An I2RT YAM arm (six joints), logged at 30 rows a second.
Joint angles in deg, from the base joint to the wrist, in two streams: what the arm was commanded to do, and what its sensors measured. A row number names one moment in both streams.
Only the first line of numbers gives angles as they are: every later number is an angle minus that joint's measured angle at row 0.
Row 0, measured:
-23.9, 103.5, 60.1, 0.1, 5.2, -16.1
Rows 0 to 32, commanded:
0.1, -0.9, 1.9, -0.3, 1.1, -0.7
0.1, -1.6, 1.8, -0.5, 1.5, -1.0
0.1, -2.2, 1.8, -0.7, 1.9, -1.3
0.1, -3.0, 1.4, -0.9, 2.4, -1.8
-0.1, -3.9, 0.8, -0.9, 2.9, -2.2
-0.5, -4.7, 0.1, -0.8, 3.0, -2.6
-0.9, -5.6, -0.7, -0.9, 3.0, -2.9
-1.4, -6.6, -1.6, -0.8, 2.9, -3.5
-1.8, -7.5, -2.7, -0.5, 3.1, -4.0
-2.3, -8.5, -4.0, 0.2, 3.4, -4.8
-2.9, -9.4, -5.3, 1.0, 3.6, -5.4
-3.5, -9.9, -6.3, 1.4, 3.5, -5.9
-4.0, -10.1, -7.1, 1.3, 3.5, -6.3
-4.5, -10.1, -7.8, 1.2, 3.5, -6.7
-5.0, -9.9, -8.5, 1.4, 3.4, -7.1
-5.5, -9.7, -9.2, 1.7, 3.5, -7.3
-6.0, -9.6, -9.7, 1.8, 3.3, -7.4
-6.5, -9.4, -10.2, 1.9, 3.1, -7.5
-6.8, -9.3, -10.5, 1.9, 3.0, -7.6
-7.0, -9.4, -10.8, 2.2, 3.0, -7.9
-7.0, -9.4, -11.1, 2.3, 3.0, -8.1
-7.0, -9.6, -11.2, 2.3, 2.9, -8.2
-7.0, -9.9, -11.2, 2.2, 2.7, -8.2
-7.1, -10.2, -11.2, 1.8, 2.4, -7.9
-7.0, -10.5, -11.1, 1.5, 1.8, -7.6
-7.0, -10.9, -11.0, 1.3, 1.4, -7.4
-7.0, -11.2, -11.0, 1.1, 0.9, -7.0
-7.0, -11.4, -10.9, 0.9, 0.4, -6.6
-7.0, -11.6, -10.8, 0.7, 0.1, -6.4
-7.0, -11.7, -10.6, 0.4, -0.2, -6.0
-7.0, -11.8, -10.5, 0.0, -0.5, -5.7
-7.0, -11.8, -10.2, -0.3, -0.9, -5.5
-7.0, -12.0, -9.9, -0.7, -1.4, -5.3
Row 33, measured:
-6.9, -10.4, -10.5, 1.2, 0.2, -6.4
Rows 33 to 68, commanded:
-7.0, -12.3, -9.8, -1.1, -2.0, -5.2
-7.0, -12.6, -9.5, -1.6, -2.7, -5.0
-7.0, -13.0, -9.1, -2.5, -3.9, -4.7
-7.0, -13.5, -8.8, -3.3, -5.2, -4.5
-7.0, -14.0, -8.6, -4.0, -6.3, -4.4
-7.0, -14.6, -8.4, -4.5, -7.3, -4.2
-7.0, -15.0, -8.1, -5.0, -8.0, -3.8
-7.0, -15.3, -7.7, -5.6, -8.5, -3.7
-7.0, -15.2, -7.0, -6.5, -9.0, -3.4
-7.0, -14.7, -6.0, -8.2, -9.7, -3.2
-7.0, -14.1, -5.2, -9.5, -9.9, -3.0
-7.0, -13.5, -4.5, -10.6, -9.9, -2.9
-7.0, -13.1, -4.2, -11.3, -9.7, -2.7
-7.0, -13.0, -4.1, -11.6, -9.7, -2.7
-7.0, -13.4, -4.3, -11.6, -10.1, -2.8
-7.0, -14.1, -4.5, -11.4, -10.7, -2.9
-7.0, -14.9, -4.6, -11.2, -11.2, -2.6
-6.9, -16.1, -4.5, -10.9, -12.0, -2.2
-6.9, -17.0, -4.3, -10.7, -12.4, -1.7
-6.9, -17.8, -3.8, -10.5, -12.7, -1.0
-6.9, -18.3, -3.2, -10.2, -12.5, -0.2
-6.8, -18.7, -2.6, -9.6, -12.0, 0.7
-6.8, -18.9, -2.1, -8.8, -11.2, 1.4
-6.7, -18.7, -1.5, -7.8, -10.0, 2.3
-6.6, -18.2, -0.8, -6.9, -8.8, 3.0
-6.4, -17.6, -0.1, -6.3, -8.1, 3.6
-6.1, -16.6, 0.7, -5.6, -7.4, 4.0
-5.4, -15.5, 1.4, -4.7, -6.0, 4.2
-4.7, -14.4, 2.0, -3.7, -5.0, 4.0
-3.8, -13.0, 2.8, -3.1, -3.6, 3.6
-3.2, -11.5, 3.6, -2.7, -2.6, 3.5
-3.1, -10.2, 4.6, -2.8, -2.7, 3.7
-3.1, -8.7, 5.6, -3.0, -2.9, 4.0
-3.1, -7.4, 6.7, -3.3, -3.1, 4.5
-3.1, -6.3, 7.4, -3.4, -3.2, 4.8
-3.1, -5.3, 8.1, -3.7, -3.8, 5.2
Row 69, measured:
-3.2, -7.7, 5.7, -3.4, -5.0, 3.1
